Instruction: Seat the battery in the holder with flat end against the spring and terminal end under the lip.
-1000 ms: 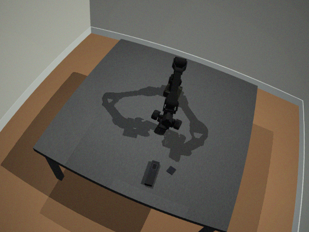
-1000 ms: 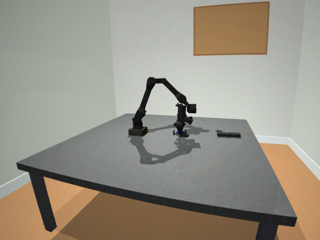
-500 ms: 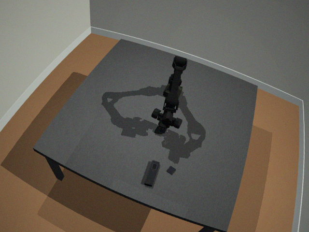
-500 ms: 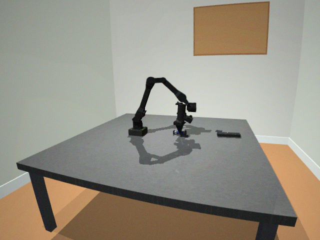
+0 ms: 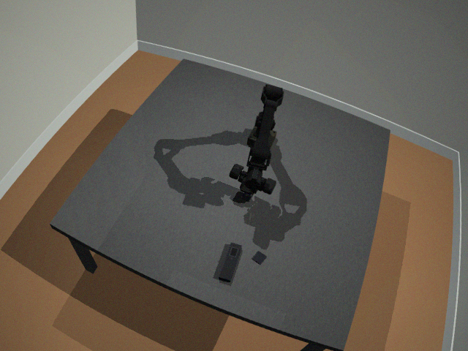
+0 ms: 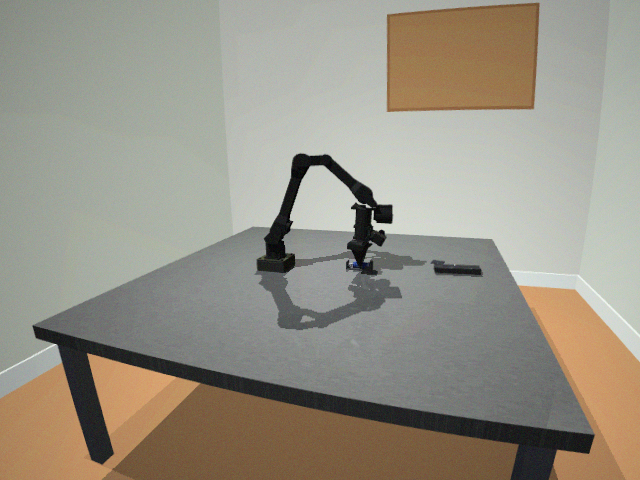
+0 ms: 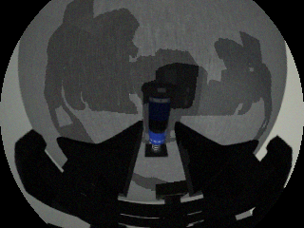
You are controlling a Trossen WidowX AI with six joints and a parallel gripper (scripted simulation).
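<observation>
The battery is 10 mm ahead of my gripper tip. Round my gripper tip: remote control (330 mm ahead, 100 mm to the left, 10 mm below); then battery cover (250 mm ahead, 180 mm to the left, 20 mm below).
</observation>
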